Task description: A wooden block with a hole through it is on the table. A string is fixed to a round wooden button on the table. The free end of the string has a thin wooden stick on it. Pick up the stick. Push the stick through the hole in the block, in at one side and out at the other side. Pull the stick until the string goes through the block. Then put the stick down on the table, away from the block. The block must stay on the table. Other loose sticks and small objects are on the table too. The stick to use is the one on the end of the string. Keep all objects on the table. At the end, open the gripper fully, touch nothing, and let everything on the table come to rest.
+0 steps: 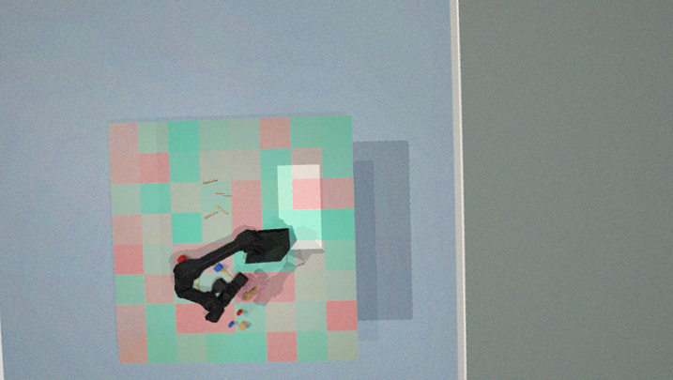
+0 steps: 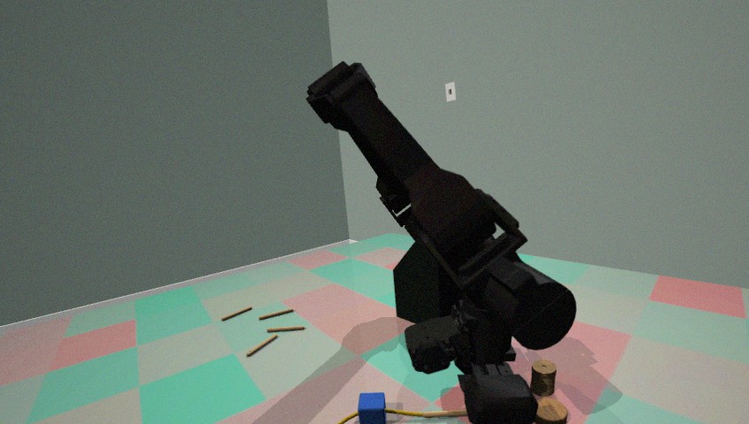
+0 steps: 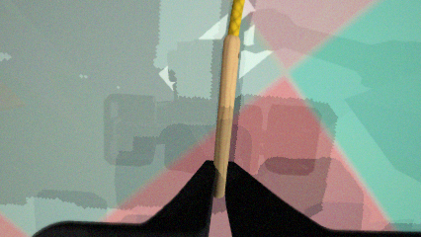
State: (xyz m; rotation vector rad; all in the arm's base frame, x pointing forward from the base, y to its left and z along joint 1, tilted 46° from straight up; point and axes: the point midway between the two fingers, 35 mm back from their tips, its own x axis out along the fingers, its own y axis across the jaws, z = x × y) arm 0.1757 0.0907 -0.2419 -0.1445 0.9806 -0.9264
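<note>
Right now my gripper tip is 3 cm to the left of the thin wooden stick, 3 cm short of it and 1 cm below it. Also, from my gripper tip: blue block (10 cm ahead, 8 cm to the right, 2 cm above); then wooden cylinder (10 cm behind, 3 cm to the left, 2 cm above); then red object (15 cm to the left, 3 cm behind, 1 cm above).
</note>
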